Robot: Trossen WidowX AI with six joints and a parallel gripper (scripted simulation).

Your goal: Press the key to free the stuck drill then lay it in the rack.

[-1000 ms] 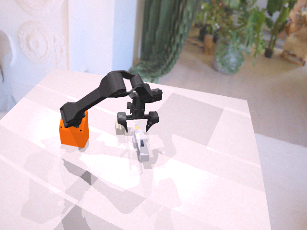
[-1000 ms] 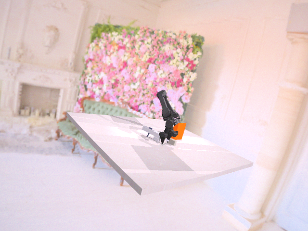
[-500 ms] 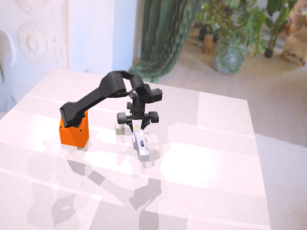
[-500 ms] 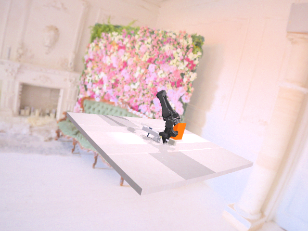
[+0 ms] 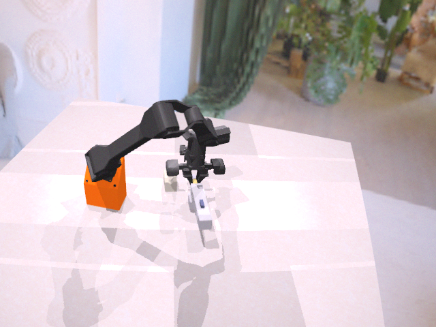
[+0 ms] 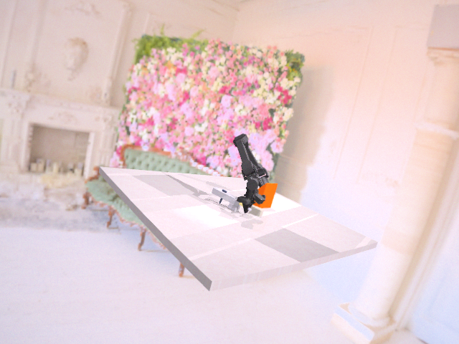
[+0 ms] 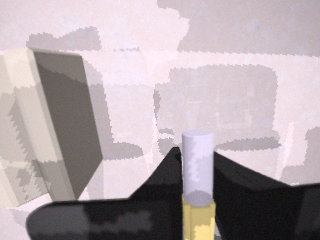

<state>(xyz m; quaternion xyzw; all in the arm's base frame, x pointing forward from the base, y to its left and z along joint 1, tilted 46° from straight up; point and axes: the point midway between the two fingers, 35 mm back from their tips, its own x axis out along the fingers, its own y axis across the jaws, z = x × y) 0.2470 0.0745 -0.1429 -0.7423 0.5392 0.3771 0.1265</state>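
Right now the drill is 40 mm above my gripper tip, 30 mm to the right of it and 20 mm ahead of it. From my gripper tip the other things lie so: blue key (150 mm to the right, 70 mm ahead, 50 mm above); then housing block (130 mm to the right, 60 mm ahead, 40 mm above).
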